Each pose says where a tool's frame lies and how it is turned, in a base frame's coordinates. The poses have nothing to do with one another.
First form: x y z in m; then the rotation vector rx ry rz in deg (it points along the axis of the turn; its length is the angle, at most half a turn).
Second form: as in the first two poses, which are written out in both.
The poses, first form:
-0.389 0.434 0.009 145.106 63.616 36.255
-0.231 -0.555 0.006 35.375 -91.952 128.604
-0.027 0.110 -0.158 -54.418 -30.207 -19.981
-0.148 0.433 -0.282 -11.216 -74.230 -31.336
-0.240 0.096 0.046 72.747 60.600 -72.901
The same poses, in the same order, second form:
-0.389 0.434 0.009 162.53 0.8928 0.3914 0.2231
-0.231 -0.555 0.006 162.00 0.2184 -0.5676 0.7938
-0.027 0.110 -0.158 65.37 -0.8325 -0.4621 -0.3057
-0.148 0.433 -0.282 81.35 -0.1379 -0.9125 -0.3852
-0.240 0.096 0.046 119.49 0.6088 0.5071 -0.6101

